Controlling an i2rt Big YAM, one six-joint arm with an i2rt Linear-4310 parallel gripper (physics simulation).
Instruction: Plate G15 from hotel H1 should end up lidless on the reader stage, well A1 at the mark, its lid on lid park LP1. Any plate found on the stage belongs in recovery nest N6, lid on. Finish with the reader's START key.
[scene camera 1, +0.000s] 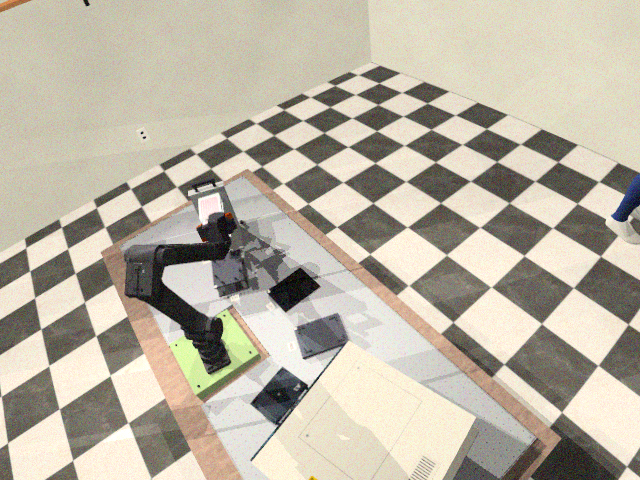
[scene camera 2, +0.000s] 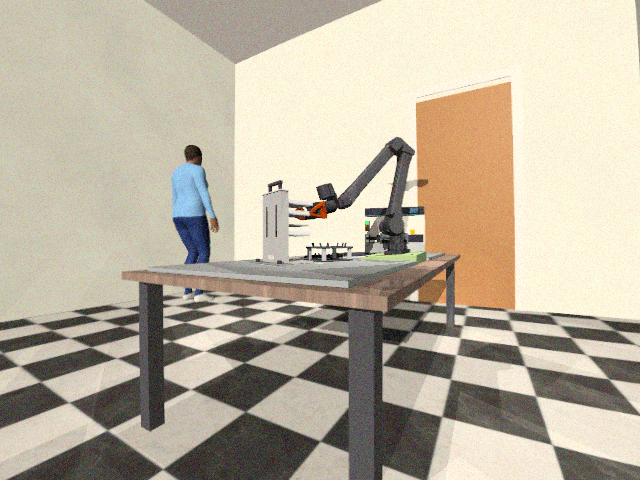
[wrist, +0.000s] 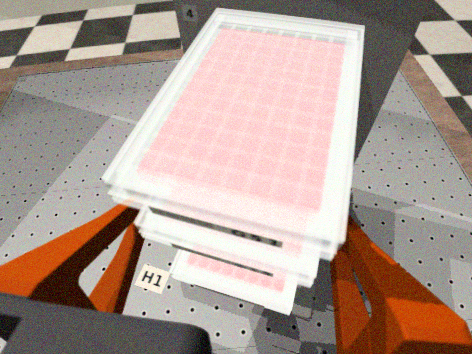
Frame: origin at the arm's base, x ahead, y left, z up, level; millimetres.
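Seen in the pictures: gripper, fingertip midpoint: (wrist: 238, 205); arm's base at its link origin: (scene camera 1: 214, 355) (scene camera 2: 397, 253).
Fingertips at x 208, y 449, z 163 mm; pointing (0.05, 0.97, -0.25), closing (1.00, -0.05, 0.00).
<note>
Offsets run from my fingertips to a thing's middle. "pt": to the spot under its first point.
Hotel H1 {dx +17, dy +73, dz -38 mm} (scene camera 1: 206, 189) (scene camera 2: 275, 227) stands at the table's far end, its H1 label readable in the wrist view. It holds a stack of plates; the top one {dx +9, dy +34, dz +45 mm} (scene camera 1: 210, 205) (wrist: 245, 115) has pink wells under a clear cover. The printed label below its front edge is too blurred to read surely, so I cannot tell which plate is G15. My gripper (scene camera 1: 214, 223) (scene camera 2: 311, 210) (wrist: 238, 205) is open, its orange fingers on either side of the stack's near end, holding nothing. The cream reader {dx +45, dy -1001, dz -39 mm} (scene camera 1: 382, 413) has a dark stage {dx -58, dy -755, dz -87 mm} (scene camera 1: 280, 395) at its front; no plate shows plainly on it.
A dark raised fixture {dx -35, dy -142, dz -149 mm} (scene camera 1: 230, 276) (scene camera 2: 329, 250) stands between hotel and arm base. A black pad {pt dx +146, dy -345, dz -177 mm} (scene camera 1: 293, 289) and a grey pad {pt dx +141, dy -569, dz -175 mm} (scene camera 1: 321, 334) lie along the table's middle; their labels are unreadable. A green base plate (scene camera 1: 235, 356) carries the arm. A person (scene camera 2: 191, 191) stands beyond the table.
</note>
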